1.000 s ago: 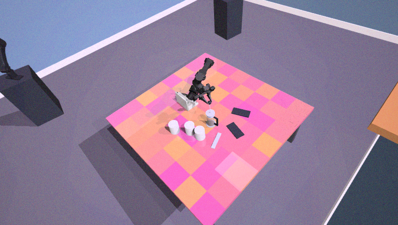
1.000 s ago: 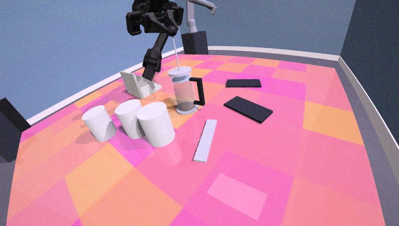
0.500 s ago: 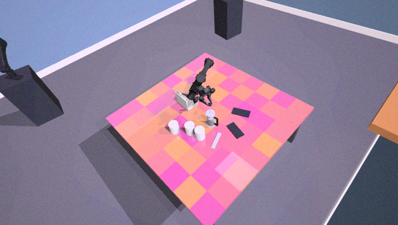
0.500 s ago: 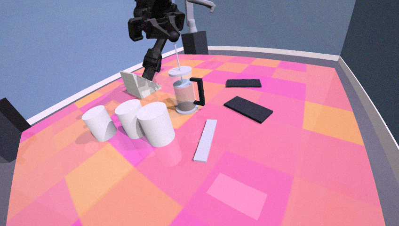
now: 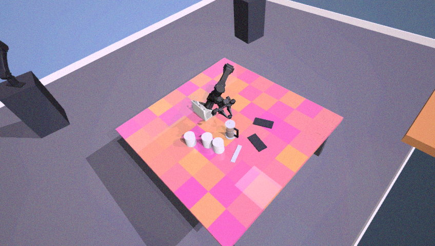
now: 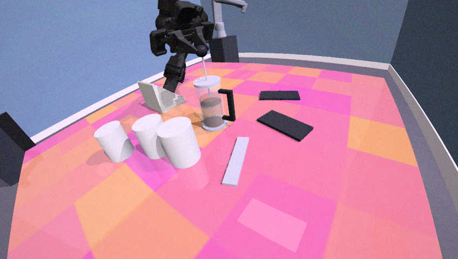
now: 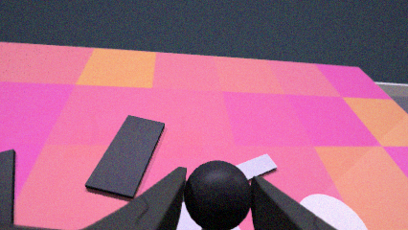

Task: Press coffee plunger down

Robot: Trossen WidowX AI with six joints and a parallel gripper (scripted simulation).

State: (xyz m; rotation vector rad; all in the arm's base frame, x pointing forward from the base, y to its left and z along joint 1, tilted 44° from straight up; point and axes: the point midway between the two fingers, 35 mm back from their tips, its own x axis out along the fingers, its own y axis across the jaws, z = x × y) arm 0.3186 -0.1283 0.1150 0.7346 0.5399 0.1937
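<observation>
Now: the coffee press 1 cm to the left of my gripper tip and 11 cm below it.
</observation>
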